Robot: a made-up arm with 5 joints.
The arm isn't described. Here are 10 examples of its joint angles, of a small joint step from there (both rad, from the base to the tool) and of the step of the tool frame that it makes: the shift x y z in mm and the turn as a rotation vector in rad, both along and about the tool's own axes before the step.
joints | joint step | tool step
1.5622 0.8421 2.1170 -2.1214 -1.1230 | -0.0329 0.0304 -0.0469 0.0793 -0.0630 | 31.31 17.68 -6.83 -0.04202 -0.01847 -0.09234
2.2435 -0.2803 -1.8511 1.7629 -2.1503 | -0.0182 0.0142 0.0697 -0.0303 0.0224 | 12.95 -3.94 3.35 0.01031 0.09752 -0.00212
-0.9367 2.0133 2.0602 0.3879 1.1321 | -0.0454 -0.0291 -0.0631 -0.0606 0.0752 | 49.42 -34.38 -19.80 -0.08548 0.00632 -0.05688
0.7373 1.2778 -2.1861 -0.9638 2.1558 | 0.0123 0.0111 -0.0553 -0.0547 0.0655 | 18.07 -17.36 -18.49 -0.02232 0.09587 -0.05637
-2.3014 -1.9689 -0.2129 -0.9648 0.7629 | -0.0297 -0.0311 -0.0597 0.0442 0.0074 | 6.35 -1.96 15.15 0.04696 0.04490 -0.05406
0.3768 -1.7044 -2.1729 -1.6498 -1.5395 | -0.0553 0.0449 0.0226 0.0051 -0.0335 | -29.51 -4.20 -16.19 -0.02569 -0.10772 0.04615
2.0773 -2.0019 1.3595 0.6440 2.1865 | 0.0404 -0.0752 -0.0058 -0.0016 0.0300 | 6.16 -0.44 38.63 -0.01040 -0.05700 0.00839
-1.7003 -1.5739 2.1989 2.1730 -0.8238 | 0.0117 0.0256 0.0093 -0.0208 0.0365 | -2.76 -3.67 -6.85 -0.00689 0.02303 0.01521
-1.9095 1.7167 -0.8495 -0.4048 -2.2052 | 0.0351 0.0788 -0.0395 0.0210 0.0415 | -16.86 -9.60 25.66 0.03724 -0.01601 0.00961
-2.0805 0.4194 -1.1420 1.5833 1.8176 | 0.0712 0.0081 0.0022 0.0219 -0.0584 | 10.92 -8.44 -13.13 -0.03512 -0.02741 -0.02868
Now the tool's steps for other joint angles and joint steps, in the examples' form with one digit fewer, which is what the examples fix.
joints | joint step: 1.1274 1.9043 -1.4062 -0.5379 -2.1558 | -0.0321 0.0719 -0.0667 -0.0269 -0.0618
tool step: -27.8 -22.3 51.6 0.1077 -0.0705 0.0694
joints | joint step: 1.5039 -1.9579 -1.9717 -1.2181 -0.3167 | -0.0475 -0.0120 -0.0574 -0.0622 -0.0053
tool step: -41.0 -8.3 2.9 0.0252 0.0086 0.0799
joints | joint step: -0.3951 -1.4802 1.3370 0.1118 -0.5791 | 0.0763 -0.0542 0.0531 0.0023 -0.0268
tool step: 8.9 -14.9 -36.2 -0.0243 -0.0811 -0.0056
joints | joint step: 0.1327 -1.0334 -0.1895 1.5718 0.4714 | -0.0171 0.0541 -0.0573 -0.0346 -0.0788
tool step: -4.0 -9.5 3.8 -0.0177 -0.1219 0.0860
